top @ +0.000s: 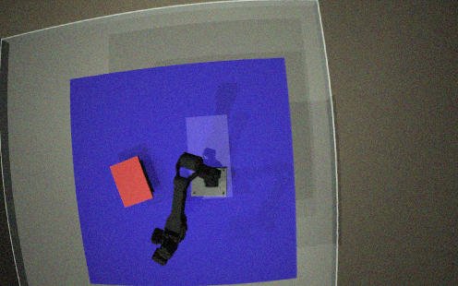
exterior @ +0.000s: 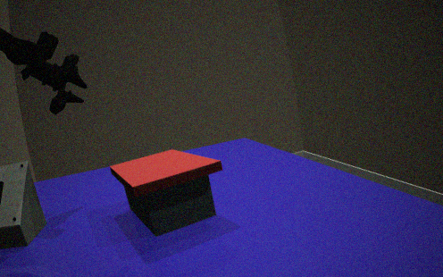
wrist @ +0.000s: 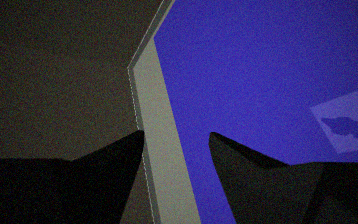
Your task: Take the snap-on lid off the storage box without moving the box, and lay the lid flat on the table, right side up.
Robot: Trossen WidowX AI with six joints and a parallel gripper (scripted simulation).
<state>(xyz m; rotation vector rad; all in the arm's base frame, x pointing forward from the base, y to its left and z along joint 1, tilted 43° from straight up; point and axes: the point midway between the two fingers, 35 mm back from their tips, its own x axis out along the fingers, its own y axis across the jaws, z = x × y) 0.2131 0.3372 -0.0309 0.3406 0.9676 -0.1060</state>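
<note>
The lid is 280 mm to the right of my gripper tip, 200 mm below it and 200 mm ahead of it. Also, from my gripper tip: storage box 280 mm to the right, 250 mm below, 200 mm ahead.
</note>
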